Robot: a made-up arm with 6 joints. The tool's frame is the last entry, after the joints. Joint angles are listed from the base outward. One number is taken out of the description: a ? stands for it. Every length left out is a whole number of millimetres.
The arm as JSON. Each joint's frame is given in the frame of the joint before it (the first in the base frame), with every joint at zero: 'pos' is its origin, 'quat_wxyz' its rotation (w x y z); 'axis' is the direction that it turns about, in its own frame. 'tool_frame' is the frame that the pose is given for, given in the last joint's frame.
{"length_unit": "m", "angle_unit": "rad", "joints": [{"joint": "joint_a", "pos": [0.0, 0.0, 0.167], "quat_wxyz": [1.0, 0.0, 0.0, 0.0], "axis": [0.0, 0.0, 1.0]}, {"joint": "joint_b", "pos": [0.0, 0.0, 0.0], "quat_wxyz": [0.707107, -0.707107, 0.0, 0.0], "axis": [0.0, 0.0, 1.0]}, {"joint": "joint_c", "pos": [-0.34, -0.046, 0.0], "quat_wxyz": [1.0, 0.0, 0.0, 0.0], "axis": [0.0, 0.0, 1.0]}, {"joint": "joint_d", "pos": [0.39, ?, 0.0], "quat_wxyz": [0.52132, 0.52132, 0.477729, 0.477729], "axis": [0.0, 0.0, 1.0]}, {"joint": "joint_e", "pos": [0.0, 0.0, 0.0], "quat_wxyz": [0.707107, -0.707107, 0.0, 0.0], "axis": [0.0, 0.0, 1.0]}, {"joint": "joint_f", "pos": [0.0, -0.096, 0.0], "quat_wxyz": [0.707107, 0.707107, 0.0, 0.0], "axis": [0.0, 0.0, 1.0]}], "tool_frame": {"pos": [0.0, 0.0, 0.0], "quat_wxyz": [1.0, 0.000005, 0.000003, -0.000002]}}
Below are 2 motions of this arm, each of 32 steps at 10 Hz.
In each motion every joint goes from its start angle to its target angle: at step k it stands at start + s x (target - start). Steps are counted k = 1, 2, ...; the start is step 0. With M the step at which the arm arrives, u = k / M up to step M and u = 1 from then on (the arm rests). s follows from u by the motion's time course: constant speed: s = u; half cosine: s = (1 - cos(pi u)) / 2; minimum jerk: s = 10 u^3 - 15 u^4 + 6 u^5.
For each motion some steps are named. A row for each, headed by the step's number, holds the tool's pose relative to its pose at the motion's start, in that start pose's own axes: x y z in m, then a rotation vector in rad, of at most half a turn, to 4 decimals.
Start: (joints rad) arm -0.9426 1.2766 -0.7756 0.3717 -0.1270 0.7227
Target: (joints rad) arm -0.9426 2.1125 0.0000 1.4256 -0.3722 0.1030
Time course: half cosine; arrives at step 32
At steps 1, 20, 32:
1: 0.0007 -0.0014 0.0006 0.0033 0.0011 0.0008
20: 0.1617 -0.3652 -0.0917 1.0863 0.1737 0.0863
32: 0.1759 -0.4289 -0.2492 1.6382 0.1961 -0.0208

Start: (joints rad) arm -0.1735 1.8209 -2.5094 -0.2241 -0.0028 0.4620
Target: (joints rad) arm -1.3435 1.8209 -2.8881 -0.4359 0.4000 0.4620
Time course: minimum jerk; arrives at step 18
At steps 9, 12, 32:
9: -0.1707 -0.1872 -0.0627 0.4717 -0.1015 -0.5092
12: -0.2822 -0.2290 -0.1349 0.7620 -0.1682 -0.7958
32: -0.3564 -0.2261 -0.1926 0.9767 -0.2246 -0.9985

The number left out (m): -0.069
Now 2 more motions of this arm.
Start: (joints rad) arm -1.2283 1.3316 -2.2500 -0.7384 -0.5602 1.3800
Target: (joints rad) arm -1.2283 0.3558 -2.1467 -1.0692 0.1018 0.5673
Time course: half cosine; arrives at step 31
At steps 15, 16, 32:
15: -0.2353 0.2089 -0.0474 0.1081 -0.1934 -0.6443
16: -0.2577 0.2319 -0.0600 0.1292 -0.2182 -0.7087
32: -0.4266 0.4396 -0.2433 0.4311 -0.4667 -1.2387

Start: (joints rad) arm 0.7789 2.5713 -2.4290 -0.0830 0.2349 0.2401
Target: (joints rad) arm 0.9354 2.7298 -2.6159 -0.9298 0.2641 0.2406
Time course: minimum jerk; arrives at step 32
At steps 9, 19, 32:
9: 0.0062 0.0141 0.0040 0.0066 -0.0046 -0.1205
19: 0.0289 0.0691 0.0148 0.0389 -0.0478 -0.5780
32: 0.0423 0.1044 0.0177 0.0666 -0.0950 -0.8556

